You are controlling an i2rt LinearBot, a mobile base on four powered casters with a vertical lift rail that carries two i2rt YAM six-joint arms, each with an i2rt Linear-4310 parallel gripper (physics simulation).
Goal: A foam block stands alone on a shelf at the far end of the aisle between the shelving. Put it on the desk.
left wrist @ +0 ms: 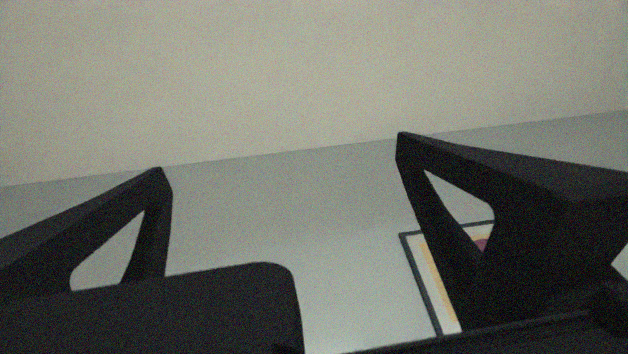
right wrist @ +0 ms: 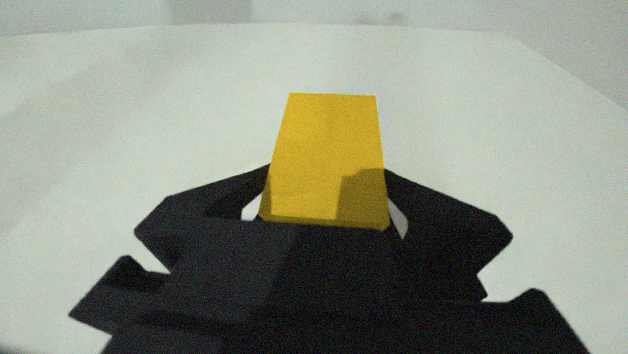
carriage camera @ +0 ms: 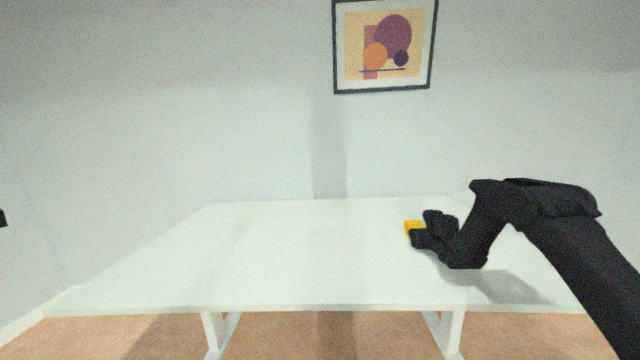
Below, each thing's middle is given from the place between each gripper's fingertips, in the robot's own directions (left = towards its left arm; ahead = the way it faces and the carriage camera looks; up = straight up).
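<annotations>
The framed picture [left wrist: 442, 316] is 84 cm above my right hand, 52 cm ahead of it and 2 cm to the left of it, and my right hand is right at the yellow foam block [right wrist: 327, 168].
Counted from my left hand, the framed picture is 1100 mm ahead, 670 mm to the right and 400 mm above. As for the yellow foam block, my left hand is 690 mm to the left of it, 580 mm short of it and 430 mm above it.
</annotations>
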